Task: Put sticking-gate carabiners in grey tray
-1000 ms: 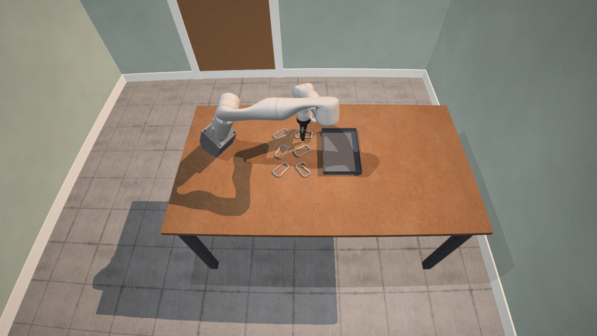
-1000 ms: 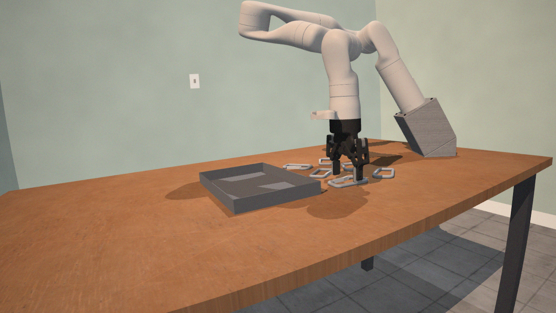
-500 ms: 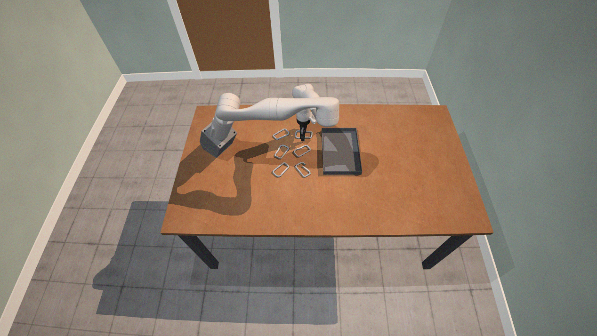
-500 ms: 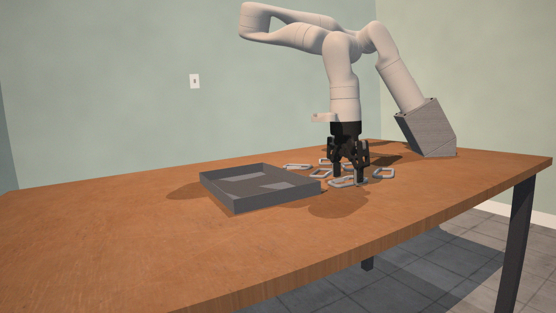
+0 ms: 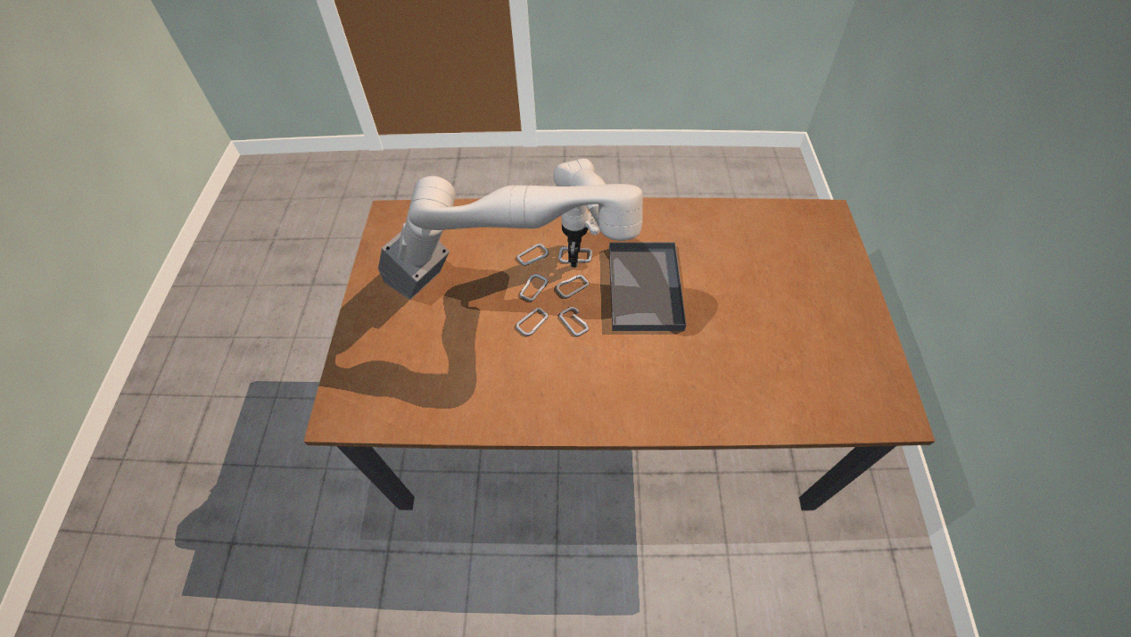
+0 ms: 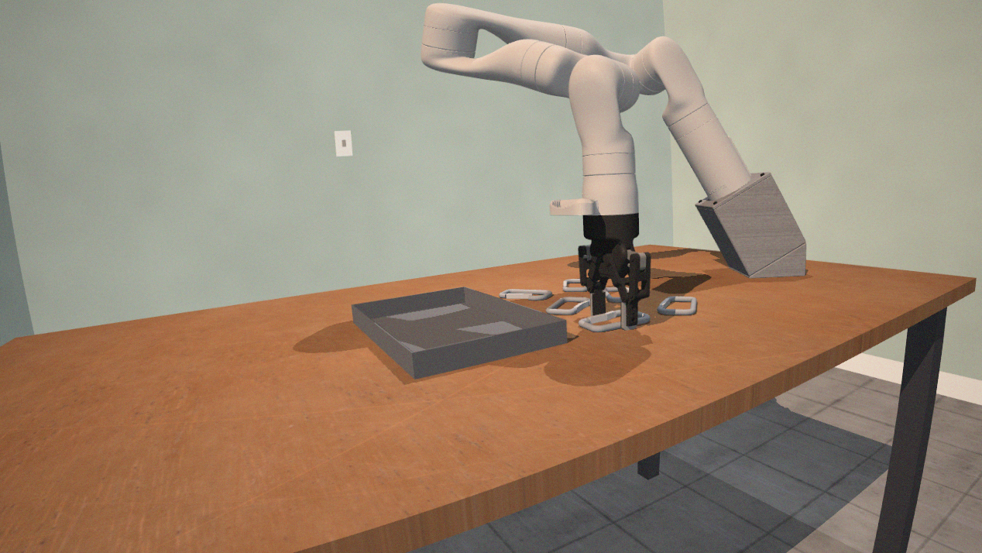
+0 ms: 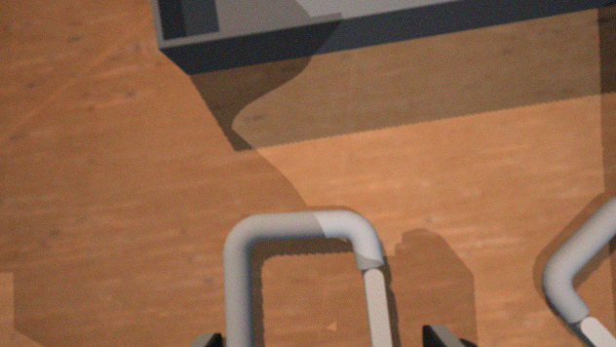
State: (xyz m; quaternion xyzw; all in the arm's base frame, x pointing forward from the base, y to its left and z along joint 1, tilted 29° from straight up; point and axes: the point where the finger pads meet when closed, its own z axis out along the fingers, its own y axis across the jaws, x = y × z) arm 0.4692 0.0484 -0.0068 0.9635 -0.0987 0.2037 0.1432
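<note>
My hand is 2 cm to the left of the carabiner gate and 1 cm above it. From my hand the other things lie so: grey tray: 18 cm ahead, 15 cm to the right.
</note>
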